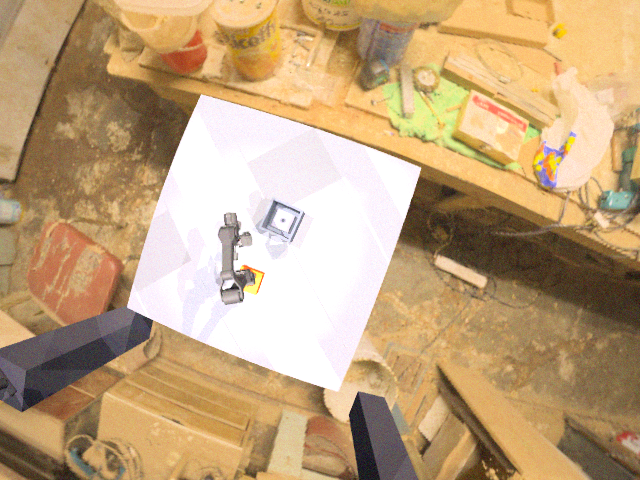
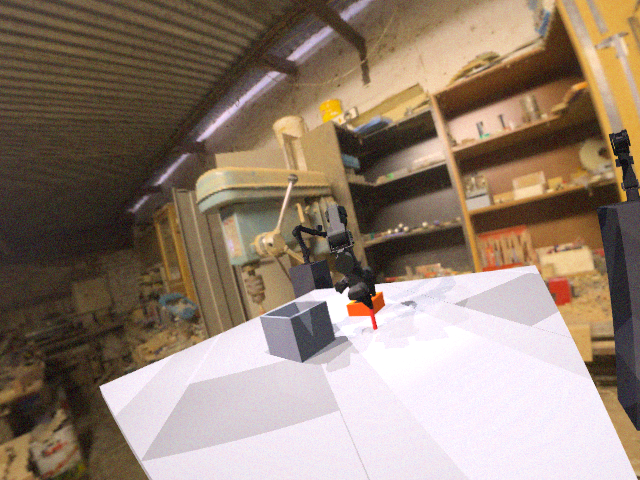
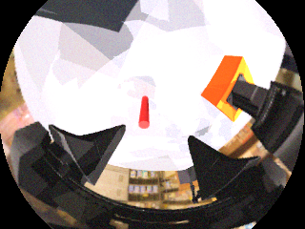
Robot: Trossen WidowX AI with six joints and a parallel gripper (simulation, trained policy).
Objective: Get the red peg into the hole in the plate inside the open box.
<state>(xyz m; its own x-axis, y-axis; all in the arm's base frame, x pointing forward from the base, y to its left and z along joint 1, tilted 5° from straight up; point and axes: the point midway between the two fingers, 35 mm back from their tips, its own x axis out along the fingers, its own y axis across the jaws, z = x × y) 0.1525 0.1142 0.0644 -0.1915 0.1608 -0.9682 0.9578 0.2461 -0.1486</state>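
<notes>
The red peg is 20 mm ahead of my gripper tip and 50 mm below it.
</notes>
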